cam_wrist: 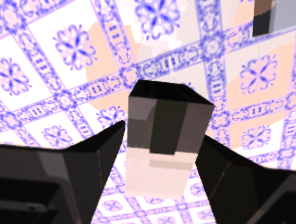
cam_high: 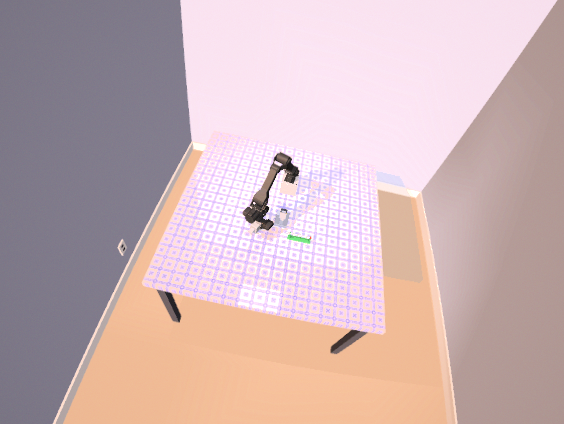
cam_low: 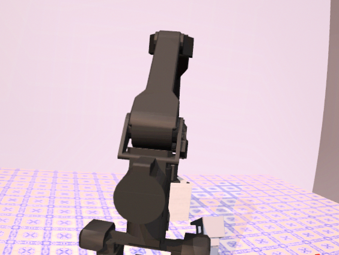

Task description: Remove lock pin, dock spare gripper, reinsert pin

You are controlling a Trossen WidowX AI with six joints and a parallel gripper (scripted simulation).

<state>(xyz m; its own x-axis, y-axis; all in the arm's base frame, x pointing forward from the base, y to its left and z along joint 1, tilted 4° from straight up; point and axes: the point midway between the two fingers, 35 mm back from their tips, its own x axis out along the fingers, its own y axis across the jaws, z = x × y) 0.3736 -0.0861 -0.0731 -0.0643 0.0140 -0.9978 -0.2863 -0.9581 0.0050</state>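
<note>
Now: the spare gripper 10 mm ahead of my gripper tip and 10 mm above it. Round my gripper tip: grey-blue mount: 130 mm to the left, 110 mm behind, 40 mm above; then green pin holder: 260 mm to the left, 20 mm behind, 10 mm above.
</note>
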